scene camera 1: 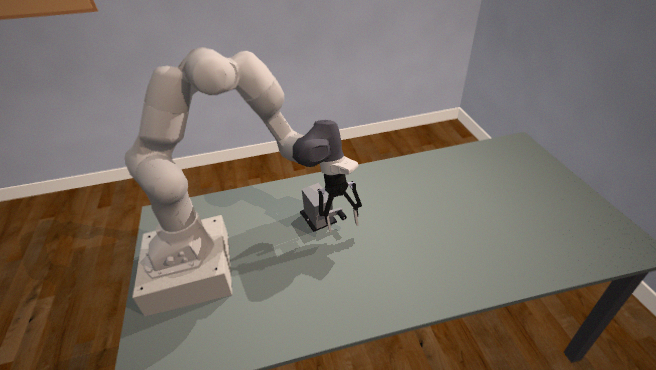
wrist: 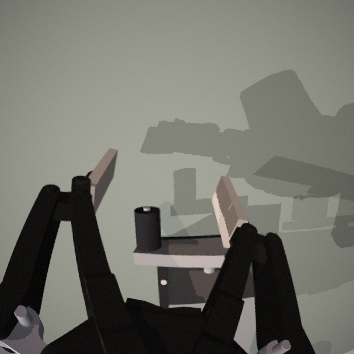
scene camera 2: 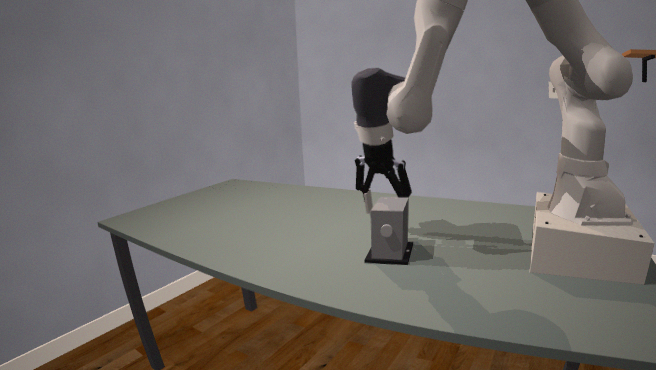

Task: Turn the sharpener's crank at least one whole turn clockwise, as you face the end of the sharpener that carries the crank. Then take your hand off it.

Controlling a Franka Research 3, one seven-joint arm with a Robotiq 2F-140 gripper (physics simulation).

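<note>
The grey box-shaped sharpener [scene camera 1: 311, 204] [scene camera 2: 388, 245] stands upright on its black base [scene camera 2: 387, 260]. Its crank arm [wrist: 185, 259] reaches out sideways, roughly level, and ends in a black cylindrical handle [scene camera 1: 342, 215] [wrist: 148, 231]. The crank is hidden behind the body in scene camera 2. My gripper [scene camera 1: 342, 220] [wrist: 166, 175] is open and points down at the crank end. In the wrist view the handle shows between the spread fingers, nearer the left one, with a gap on both sides. The right finger overlaps the crank arm's inner end there; contact cannot be told.
The sharpener stands on the grey-green table [scene camera 1: 450, 225] [scene camera 2: 280, 240]. The arm's pale base block [scene camera 1: 185, 295] [scene camera 2: 590, 255] stands at one end of the table. Shadows of the arm fall across the table beside the sharpener. A round knob [scene camera 2: 386, 230] is on the sharpener's face opposite the crank.
</note>
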